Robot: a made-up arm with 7 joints. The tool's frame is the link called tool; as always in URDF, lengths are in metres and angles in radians. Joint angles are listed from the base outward. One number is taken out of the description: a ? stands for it. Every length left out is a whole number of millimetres.
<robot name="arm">
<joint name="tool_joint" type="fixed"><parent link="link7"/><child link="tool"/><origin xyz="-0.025 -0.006 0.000" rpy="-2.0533 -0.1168 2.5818"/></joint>
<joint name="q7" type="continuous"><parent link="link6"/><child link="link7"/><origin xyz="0.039 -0.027 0.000" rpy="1.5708 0.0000 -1.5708"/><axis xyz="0 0 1"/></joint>
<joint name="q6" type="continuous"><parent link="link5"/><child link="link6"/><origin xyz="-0.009 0.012 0.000" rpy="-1.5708 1.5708 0.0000"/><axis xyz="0 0 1"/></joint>
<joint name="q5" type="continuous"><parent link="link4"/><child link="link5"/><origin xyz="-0.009 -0.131 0.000" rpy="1.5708 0.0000 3.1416"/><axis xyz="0 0 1"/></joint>
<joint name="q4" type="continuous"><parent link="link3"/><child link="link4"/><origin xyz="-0.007 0.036 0.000" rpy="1.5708 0.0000 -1.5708"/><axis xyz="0 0 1"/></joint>
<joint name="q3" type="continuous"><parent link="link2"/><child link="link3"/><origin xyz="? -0.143 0.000" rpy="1.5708 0.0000 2.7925"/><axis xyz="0 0 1"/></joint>
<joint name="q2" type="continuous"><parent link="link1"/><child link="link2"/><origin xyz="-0.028 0.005 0.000" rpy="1.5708 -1.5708 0.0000"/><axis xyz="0 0 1"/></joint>
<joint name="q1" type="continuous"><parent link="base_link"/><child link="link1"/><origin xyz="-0.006 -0.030 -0.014" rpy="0.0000 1.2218 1.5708"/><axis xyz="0 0 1"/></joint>
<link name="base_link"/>
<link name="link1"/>
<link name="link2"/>
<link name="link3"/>
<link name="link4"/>
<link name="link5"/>
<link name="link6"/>
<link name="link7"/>
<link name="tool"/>
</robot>
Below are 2 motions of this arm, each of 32 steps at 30 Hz.
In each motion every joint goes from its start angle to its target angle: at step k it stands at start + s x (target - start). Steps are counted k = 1, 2, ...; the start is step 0. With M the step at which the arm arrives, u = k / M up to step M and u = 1 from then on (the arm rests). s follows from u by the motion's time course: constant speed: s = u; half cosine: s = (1 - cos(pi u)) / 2; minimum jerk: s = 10 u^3 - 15 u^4 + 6 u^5.
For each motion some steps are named. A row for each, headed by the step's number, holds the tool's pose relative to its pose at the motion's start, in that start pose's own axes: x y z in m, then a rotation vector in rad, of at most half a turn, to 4 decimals.
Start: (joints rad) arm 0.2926 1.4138 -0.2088 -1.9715 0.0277 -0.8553 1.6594
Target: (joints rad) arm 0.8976 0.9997 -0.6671 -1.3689 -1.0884 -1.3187 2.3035
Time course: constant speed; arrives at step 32
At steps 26, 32:
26: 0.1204 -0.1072 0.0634 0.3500 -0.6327 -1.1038
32: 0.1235 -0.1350 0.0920 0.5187 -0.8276 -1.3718

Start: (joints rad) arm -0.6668 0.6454 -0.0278 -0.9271 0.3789 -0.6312 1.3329
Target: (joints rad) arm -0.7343 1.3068 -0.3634 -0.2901 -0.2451 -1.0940 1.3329
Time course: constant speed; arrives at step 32
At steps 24, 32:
24: -0.0528 -0.0063 -0.0710 0.1124 0.9966 0.0420
32: -0.0880 -0.0192 -0.0941 0.1040 1.2983 -0.0378

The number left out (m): -0.029
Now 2 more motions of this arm.
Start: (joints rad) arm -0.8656 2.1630 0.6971 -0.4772 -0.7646 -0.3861 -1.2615
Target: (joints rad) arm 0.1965 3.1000 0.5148 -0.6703 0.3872 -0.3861 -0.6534
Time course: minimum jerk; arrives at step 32
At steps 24, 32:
24: 0.0983 0.1345 -0.2852 -1.0394 -0.5214 -0.2638
32: 0.0917 0.1303 -0.3324 -1.1723 -0.6575 -0.2009

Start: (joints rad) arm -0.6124 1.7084 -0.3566 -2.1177 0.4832 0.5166 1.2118
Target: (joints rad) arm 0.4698 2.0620 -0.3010 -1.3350 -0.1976 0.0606 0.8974
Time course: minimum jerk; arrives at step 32
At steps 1, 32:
1: 0.0001 0.0000 0.0000 -0.0002 0.0003 -0.0001
32: 0.1864 0.0488 -0.0745 0.2178 1.5226 -0.2327

